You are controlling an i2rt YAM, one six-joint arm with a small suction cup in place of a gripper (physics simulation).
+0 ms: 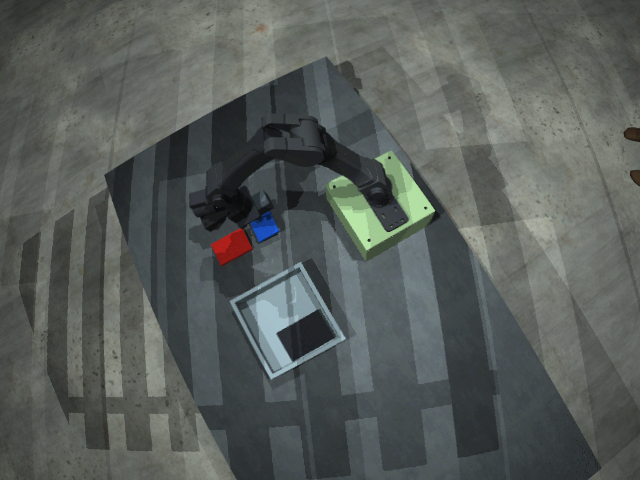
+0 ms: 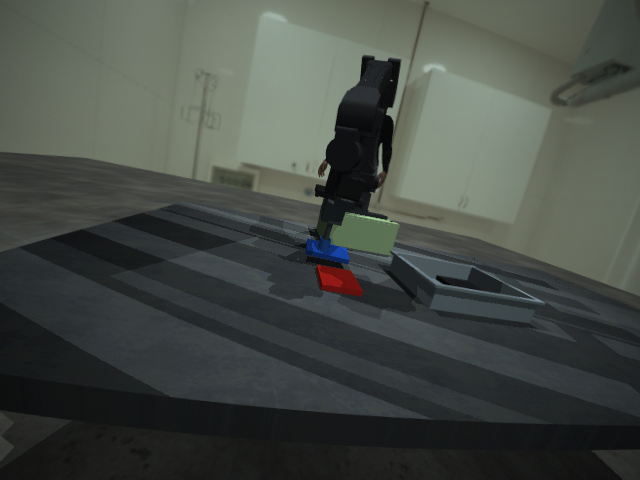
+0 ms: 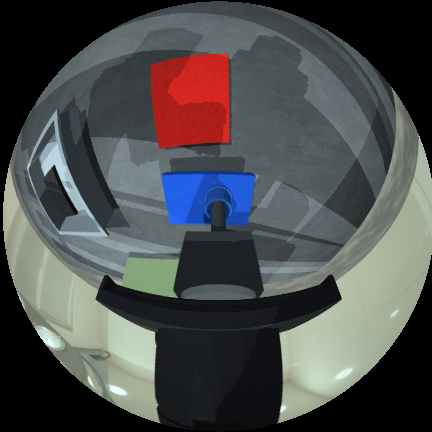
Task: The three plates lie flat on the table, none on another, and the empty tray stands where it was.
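Pixels of known places: hand, its tool point: [image 1: 259,220] [image 2: 321,252] [image 3: 218,192]; arm's base, origin of its link: [image 1: 379,197] [image 2: 357,213].
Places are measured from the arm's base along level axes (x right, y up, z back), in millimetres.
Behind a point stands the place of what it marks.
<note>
A blue plate [image 1: 265,229] @(x 103, y -70, z -313 mm) [image 2: 328,251] @(x 129, y -71, z -327 mm) [image 3: 183,199] @(x 103, y -70, z -315 mm) hangs on my suction cup [image 3: 217,200] @(x 142, y -79, z -315 mm) [image 2: 324,241], level and very low over the table; I cannot tell if it touches. A red plate [image 1: 231,246] @(x 116, y -92, z -426 mm) [image 2: 338,280] @(x 120, y -92, z -446 mm) [image 3: 191,100] @(x 120, y -92, z -421 mm) lies flat on the table just beside it, apart from it. A black plate [image 1: 306,334] @(x -217, y -89, z -350 mm) [image 3: 60,197] @(x -197, y -90, z -346 mm) lies inside the grey tray [image 1: 267,284] @(x -50, y -54, z -379 mm) [image 2: 475,305] @(x -142, y -82, z -485 mm) [image 3: 80,231] @(x -125, y -54, z -277 mm), in its near corner. The tray stands a little way off from the two plates.
The arm's light green base block [image 1: 361,224] @(x -44, y 1, z -82 mm) [image 2: 366,233] @(x -15, y -47, z -109 mm) [image 3: 149,275] @(x -28, y -53, z -109 mm) stands on the table behind the blue plate. The dark striped table top ends at an edge left of the plates.
</note>
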